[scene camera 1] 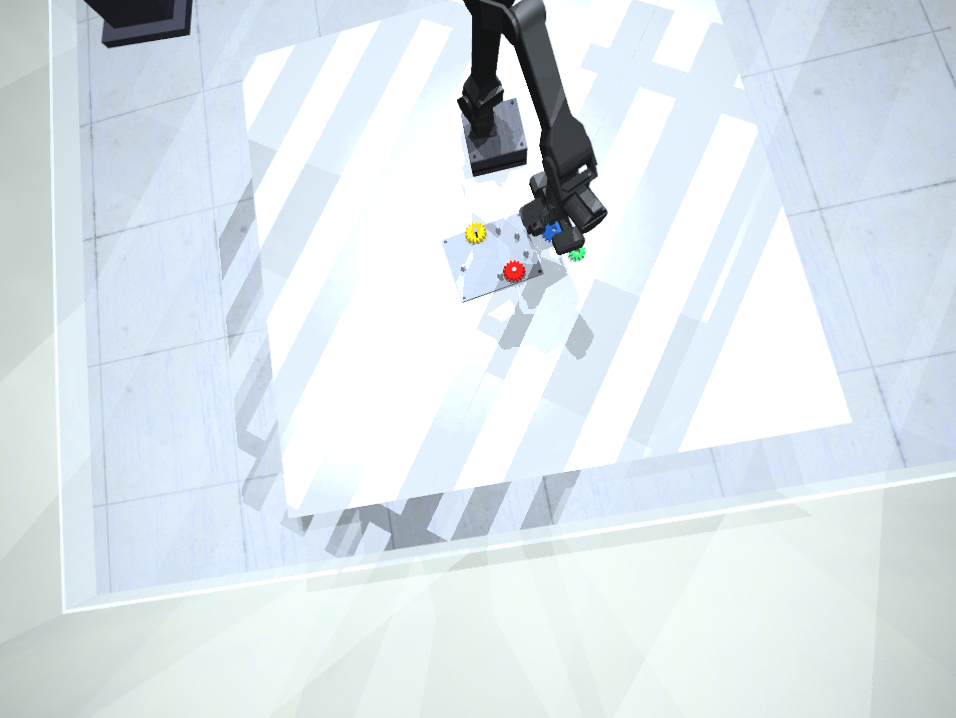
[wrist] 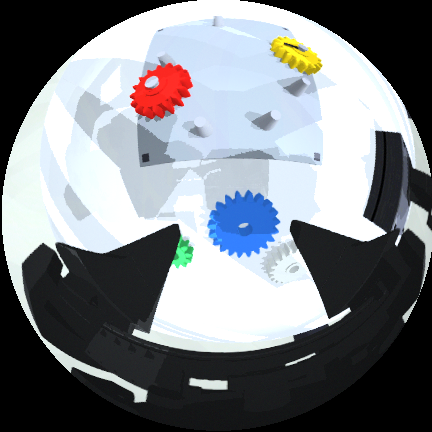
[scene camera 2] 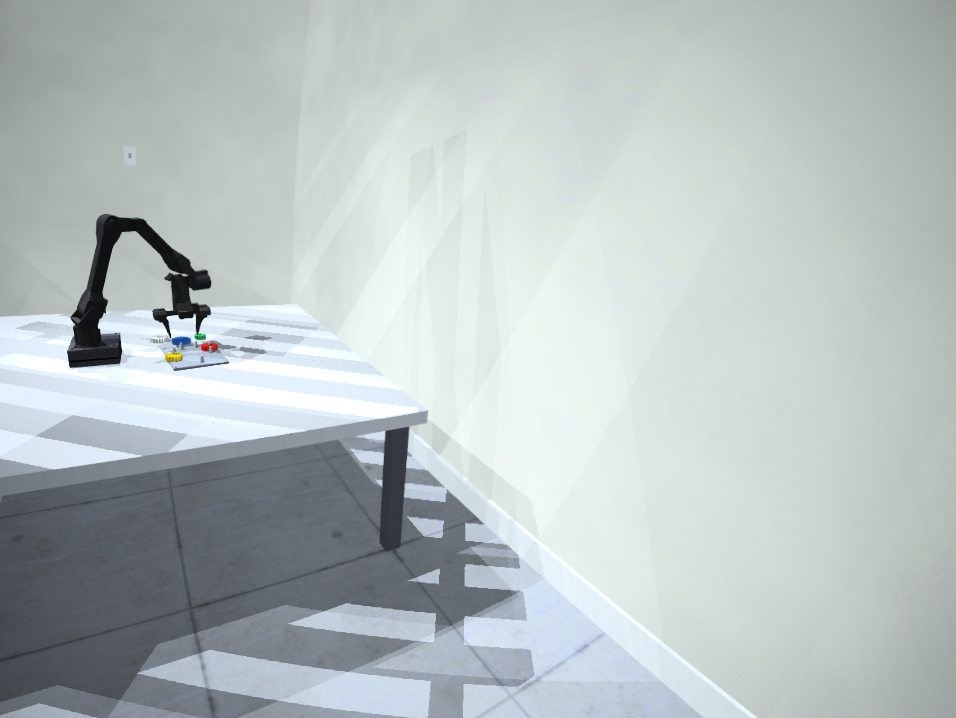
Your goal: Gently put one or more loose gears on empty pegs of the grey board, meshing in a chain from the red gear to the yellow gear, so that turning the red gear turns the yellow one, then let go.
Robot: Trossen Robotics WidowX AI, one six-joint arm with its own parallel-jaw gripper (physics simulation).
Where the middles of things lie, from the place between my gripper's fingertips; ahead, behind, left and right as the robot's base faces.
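My hand's 2 cm above the blue gear (wrist: 259, 214), 1 cm past it and 1 cm to the right of it, and going by their middles, that blue gear is the nearest to my hand of the things named here. As for the red gear (wrist: 174, 81), it's 1 cm below my hand, 9 cm ahead and 10 cm to the right. Counting from my hand again, the white gear (wrist: 286, 264) is 2 cm below, 9 cm behind and 4 cm to the left, and the grey board (scene camera 1: 483, 261) is 2 cm below, 4 cm ahead and 15 cm to the right.
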